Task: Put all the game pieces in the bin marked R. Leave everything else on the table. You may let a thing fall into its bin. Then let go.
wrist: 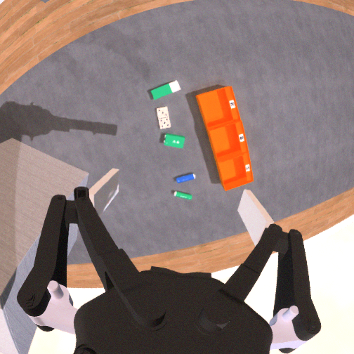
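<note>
A white domino [163, 118] with black dots lies flat on the dark table area, left of the orange bin unit. The orange unit [224, 153] has three open compartments in a row, each with a small white label. The compartment at the upper end [216, 107] has a label that seems to read R; no objects show inside it. My gripper [180, 190] is open, with its fingers wide apart and nothing between them. It hangs high above the table, and the domino shows beyond its fingertips.
A green and white block [165, 90] lies above the domino in view. A green box-shaped battery [174, 141], a blue cylinder [185, 178] and a small green cylinder [183, 195] lie below it. A large grey box-like body [37, 187] stands at the left.
</note>
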